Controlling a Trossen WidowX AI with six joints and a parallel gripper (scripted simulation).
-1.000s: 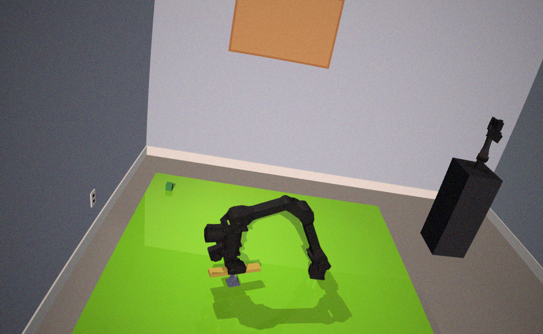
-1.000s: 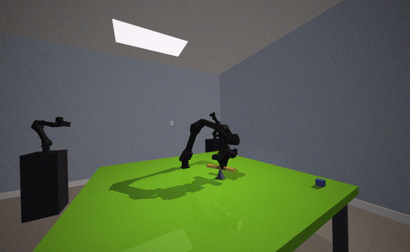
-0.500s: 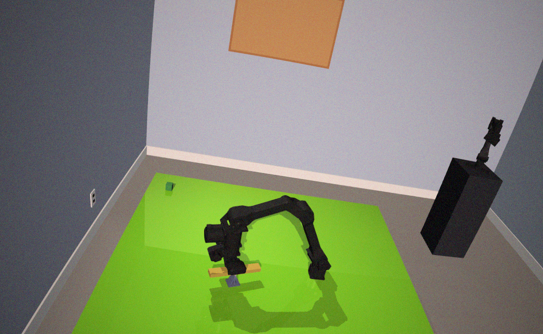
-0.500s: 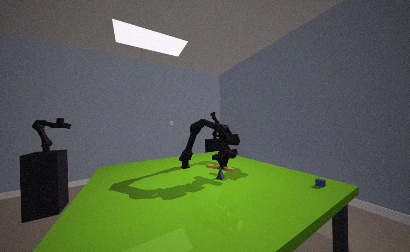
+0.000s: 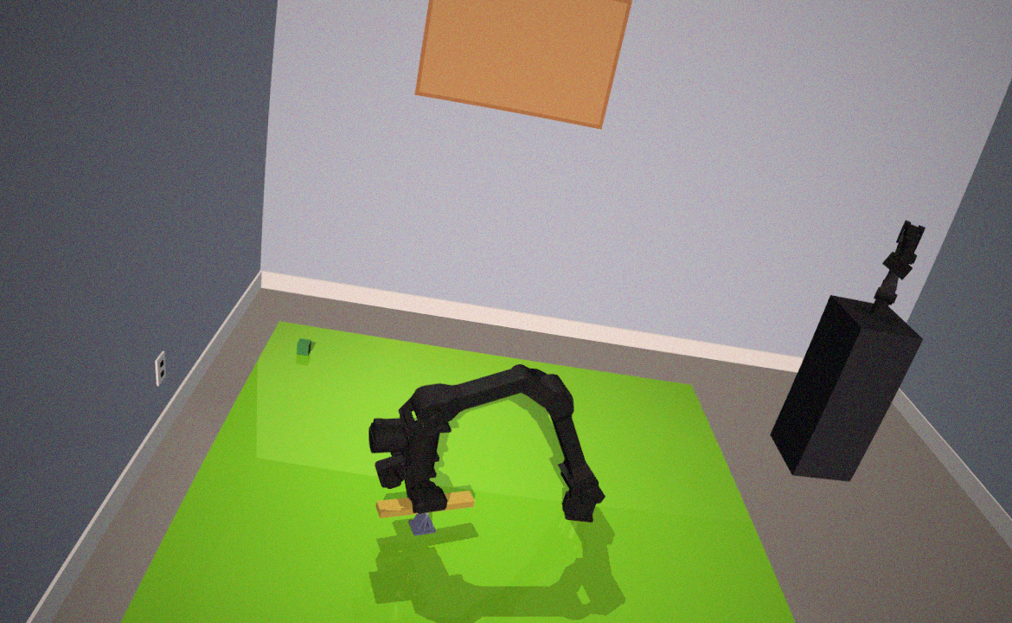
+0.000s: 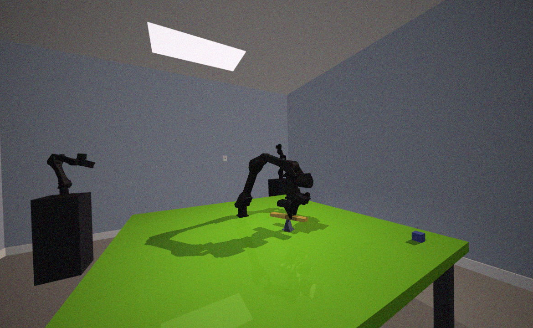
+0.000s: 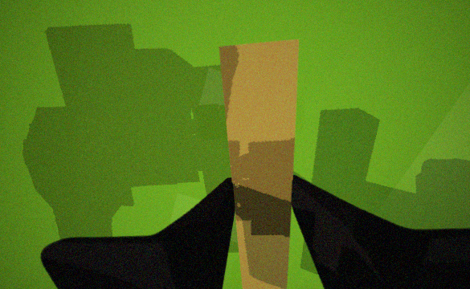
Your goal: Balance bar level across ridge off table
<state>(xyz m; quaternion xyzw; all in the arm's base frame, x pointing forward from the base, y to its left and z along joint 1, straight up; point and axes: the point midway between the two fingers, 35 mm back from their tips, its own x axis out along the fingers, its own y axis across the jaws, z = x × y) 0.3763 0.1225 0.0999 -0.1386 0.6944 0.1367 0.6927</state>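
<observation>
Right now my gripper tip is 30 mm past the bar and 10 mm to the left of it. Round my gripper tip: small blue cube 360 mm ahead, 380 mm to the left, 50 mm below; small green cube 360 mm ahead, 620 mm to the right, 50 mm below.
</observation>
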